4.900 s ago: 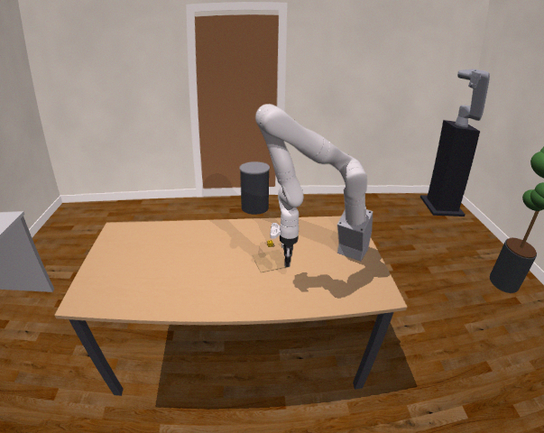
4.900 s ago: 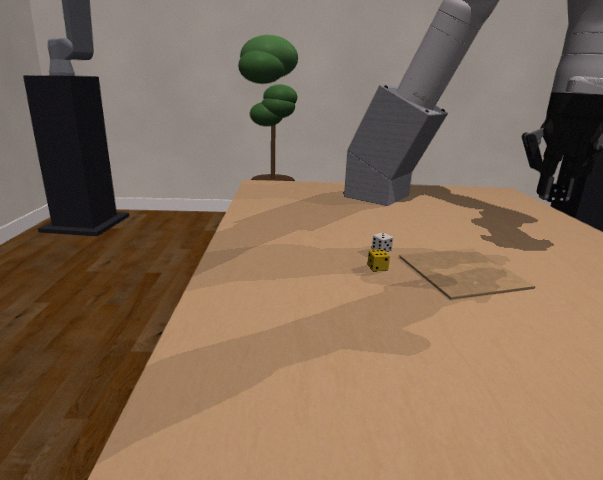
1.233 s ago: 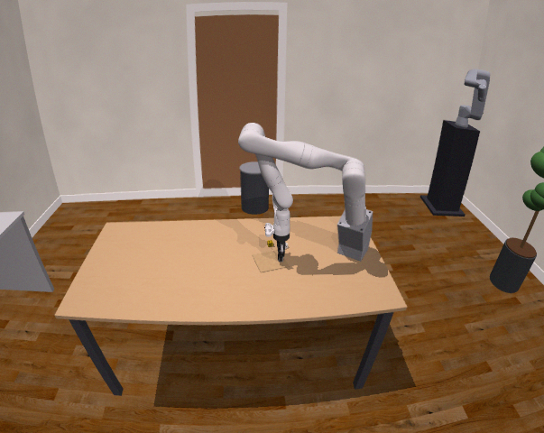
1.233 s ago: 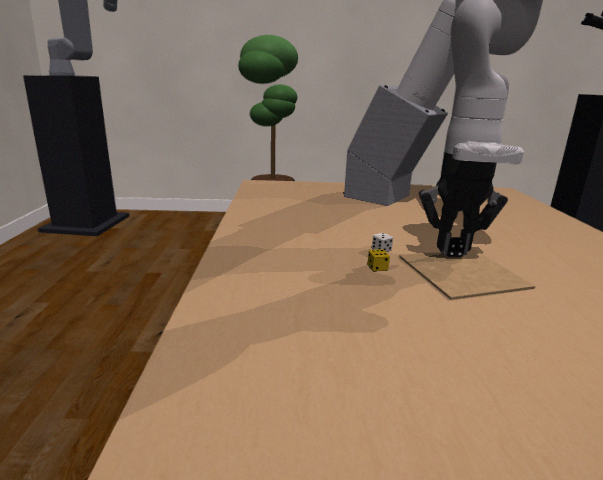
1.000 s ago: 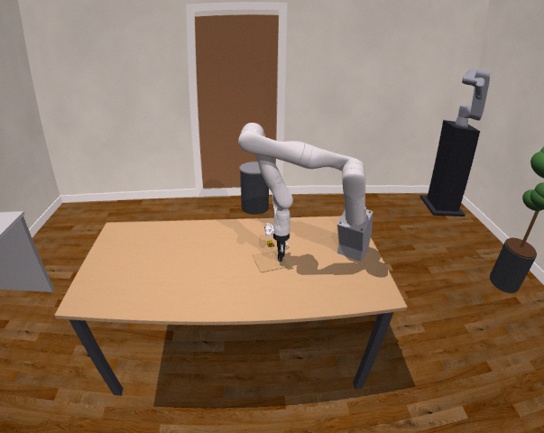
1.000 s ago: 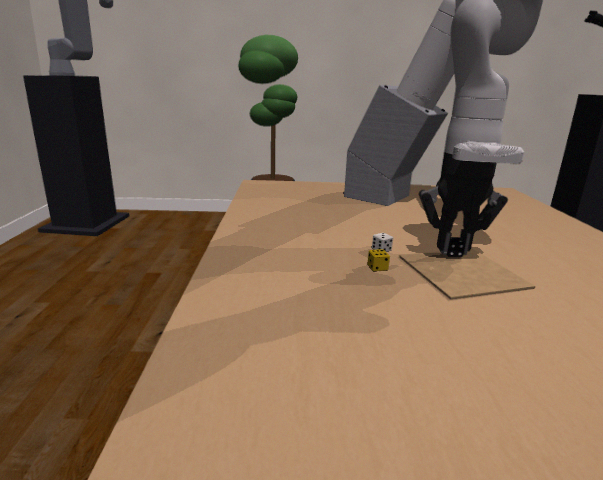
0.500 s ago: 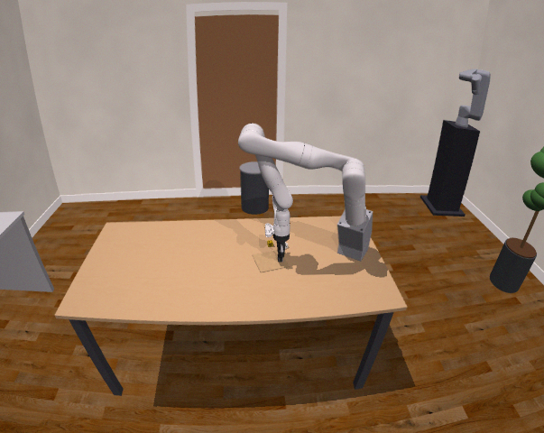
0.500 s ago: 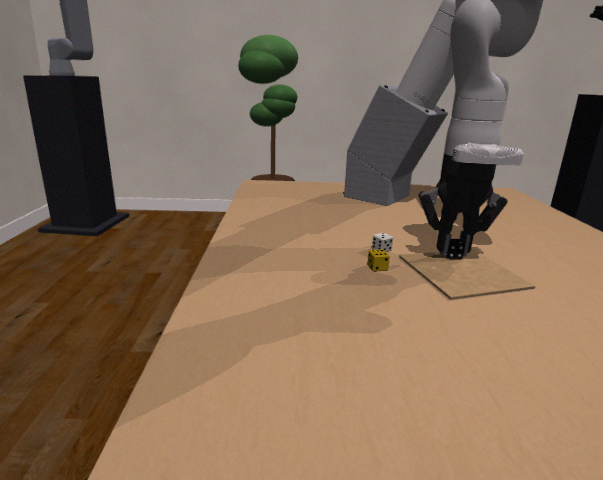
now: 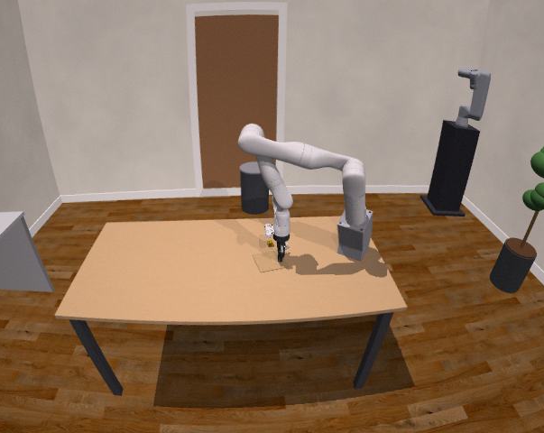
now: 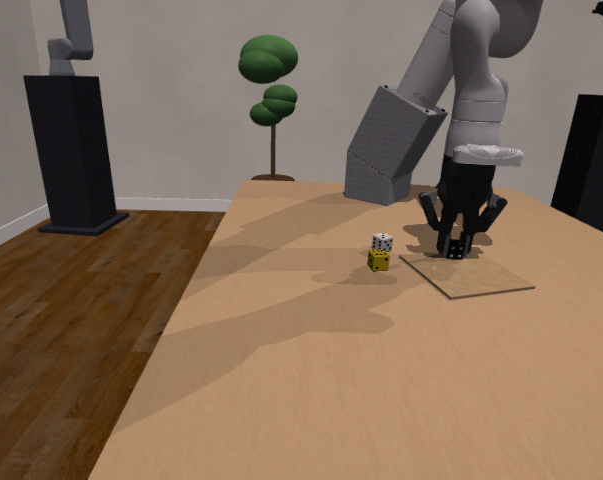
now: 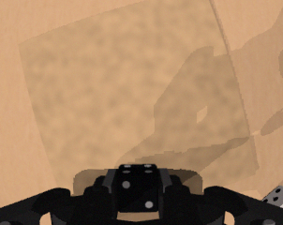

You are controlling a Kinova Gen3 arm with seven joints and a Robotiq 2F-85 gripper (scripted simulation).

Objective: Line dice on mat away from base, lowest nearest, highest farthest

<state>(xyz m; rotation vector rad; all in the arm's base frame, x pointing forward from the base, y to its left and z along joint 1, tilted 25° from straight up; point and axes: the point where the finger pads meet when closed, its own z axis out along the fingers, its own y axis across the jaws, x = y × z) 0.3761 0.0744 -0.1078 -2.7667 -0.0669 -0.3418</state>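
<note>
The black die is 1 cm below my hand. Also, from my hand: white die: 2 cm behind, 11 cm to the right, 1 cm below; then yellow die: 5 cm ahead, 12 cm to the right, 1 cm below; then tan mat: 5 cm ahead, 2 cm below.
</note>
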